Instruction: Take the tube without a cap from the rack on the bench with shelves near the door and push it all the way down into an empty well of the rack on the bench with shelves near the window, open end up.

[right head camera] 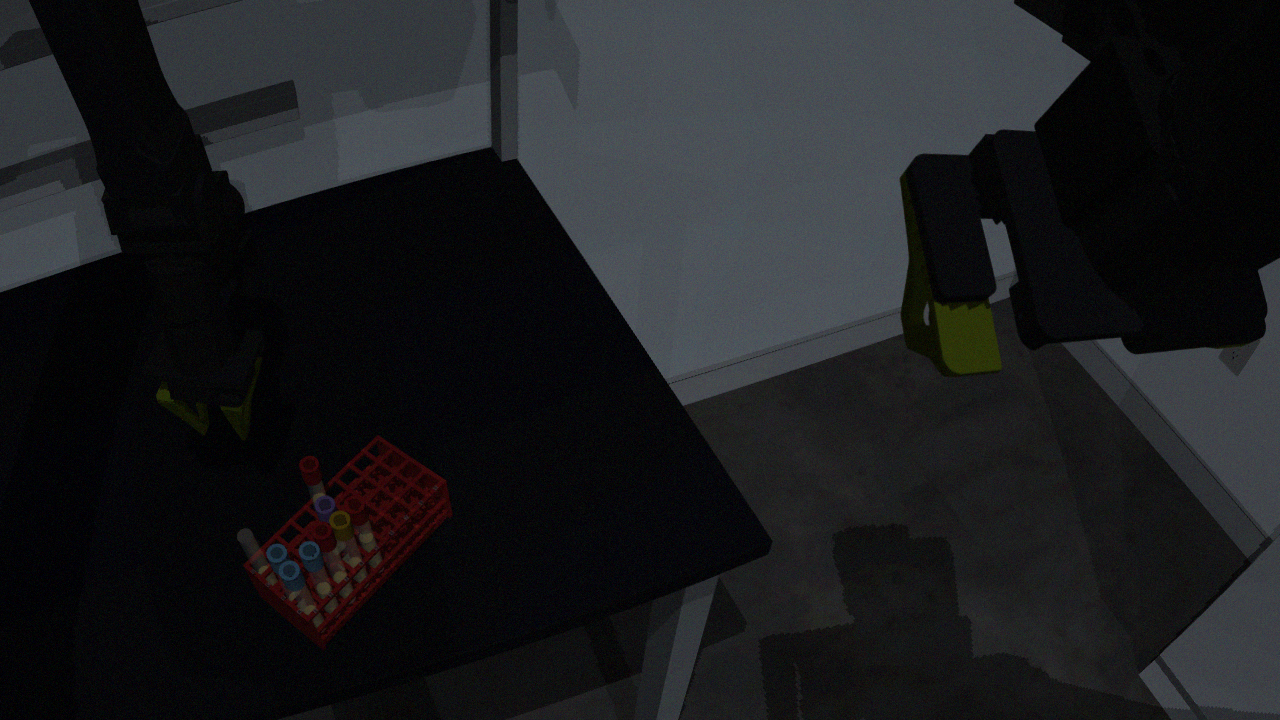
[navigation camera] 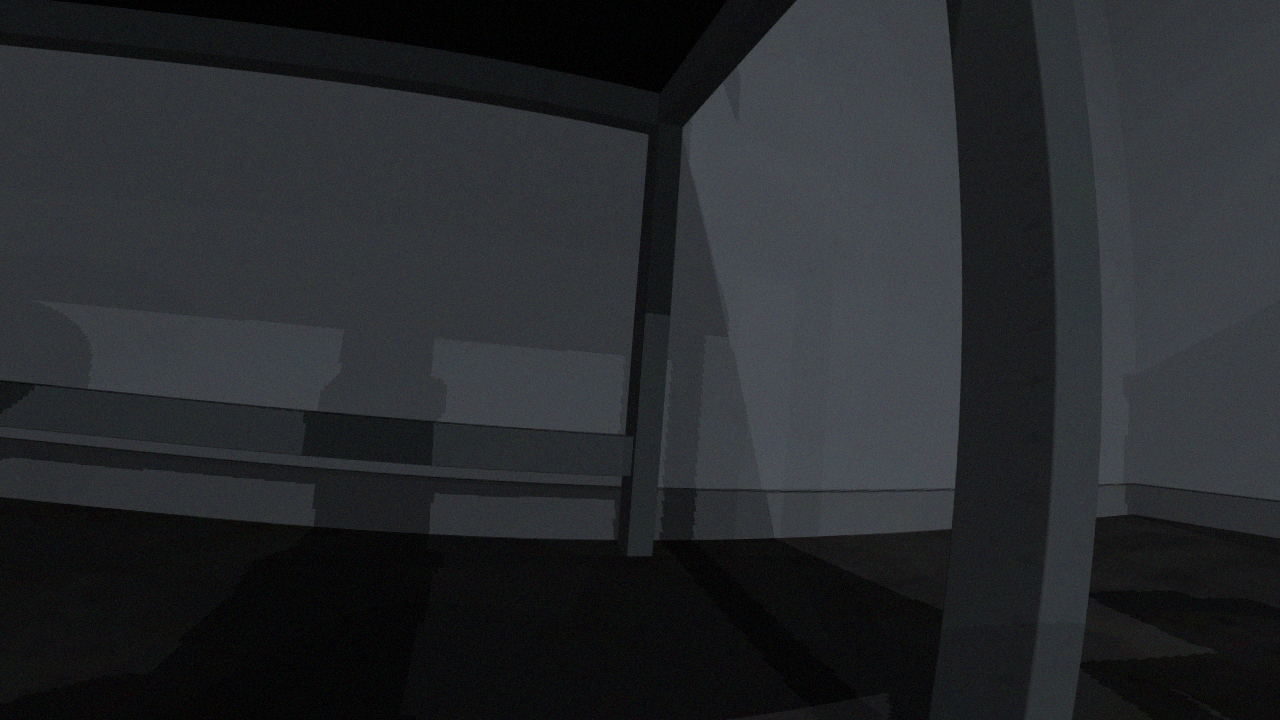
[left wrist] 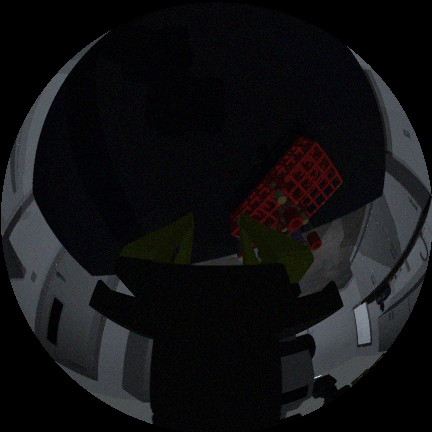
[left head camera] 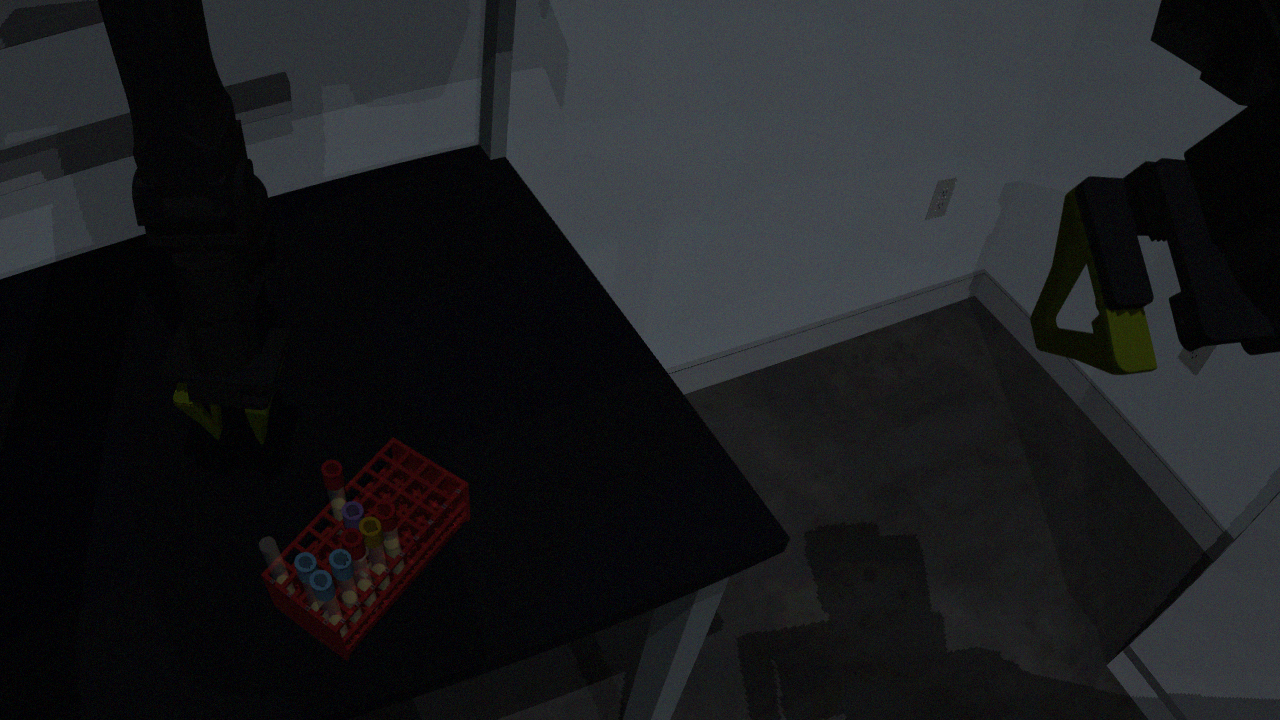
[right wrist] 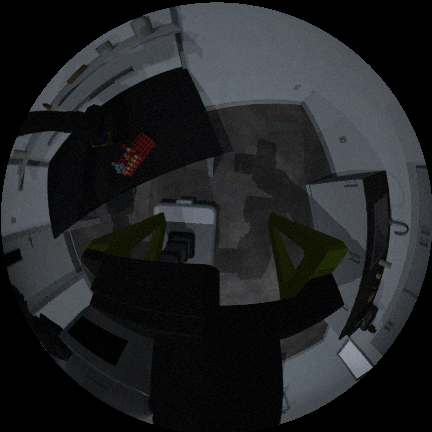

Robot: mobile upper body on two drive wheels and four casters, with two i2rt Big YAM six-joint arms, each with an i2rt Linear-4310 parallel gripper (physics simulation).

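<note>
A red tube rack (left head camera: 467, 503) (right head camera: 445, 497) (left wrist: 329, 161) stands on the black bench top (left head camera: 537, 358) (right head camera: 537, 358). The tube without a cap (left head camera: 271, 550) (right head camera: 249, 541), grey and clear, stands in the rack's left corner; capped tubes stand near it. In the left wrist view I cannot make it out. My left gripper (left head camera: 240, 438) (right head camera: 224, 433) (left wrist: 216, 218) is partly open with nothing between its fingers, above the bench behind the rack and apart from the tube. My right gripper (right head camera: 1105, 353) (right wrist: 216, 218) is wide open and empty, off to the right of the bench. The other rack cannot be made out.
Several capped tubes fill part of the rack, including one with a red cap (left head camera: 332, 472) on the side near my left gripper. A shelf post (left head camera: 496, 80) rises at the bench's back corner. Another bench (right wrist: 377, 220) shows at the right wrist view's right. A bench leg (navigation camera: 1011, 358) crosses the navigation view.
</note>
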